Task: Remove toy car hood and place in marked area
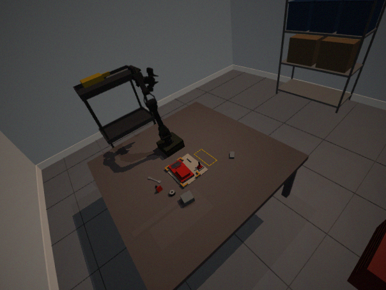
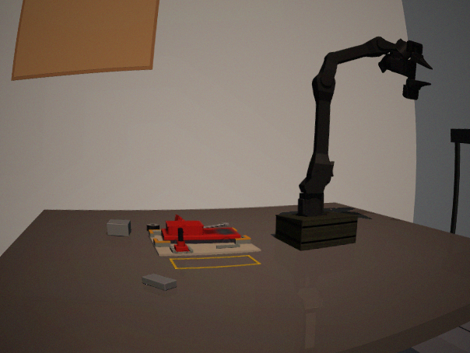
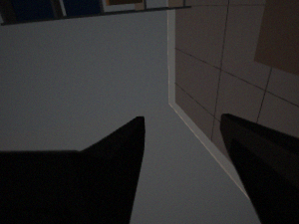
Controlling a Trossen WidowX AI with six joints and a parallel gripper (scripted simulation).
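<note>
Now: the hood 59 cm ahead of my gripper tip, 44 cm below it and 39 cm to the right of it. Round my gripper tip: dark wheel (65 cm ahead, 54 cm to the right, 47 cm below); white bone-shaped piece (56 cm to the right, 47 cm below, 45 cm ahead); grey block (76 cm ahead, 51 cm to the right, 46 cm below).
</note>
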